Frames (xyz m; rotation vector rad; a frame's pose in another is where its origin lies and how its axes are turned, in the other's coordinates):
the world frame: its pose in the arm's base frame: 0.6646 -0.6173 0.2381 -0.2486 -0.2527 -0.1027
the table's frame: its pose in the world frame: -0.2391 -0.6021 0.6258 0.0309 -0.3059 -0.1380
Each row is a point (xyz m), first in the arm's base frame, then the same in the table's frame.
Working: the arm's base frame: its pose in the table's frame: -0.8002 1.0597 -0.3685 0.2155 0.5755 0.1976

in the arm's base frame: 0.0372 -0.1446 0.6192
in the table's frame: -0.4068 0.8398 0.0817
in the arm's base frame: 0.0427 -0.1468 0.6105
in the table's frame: -0.4069 0.8403 0.0711
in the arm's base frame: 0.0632 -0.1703 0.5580
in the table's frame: -0.4164 0.8304 0.0116
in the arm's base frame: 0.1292 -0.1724 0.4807
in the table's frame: -0.4050 0.8558 -0.0861
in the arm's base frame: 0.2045 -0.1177 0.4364
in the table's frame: -0.3746 0.9331 -0.1472
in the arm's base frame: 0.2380 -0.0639 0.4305
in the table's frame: -0.3571 0.9937 -0.1556
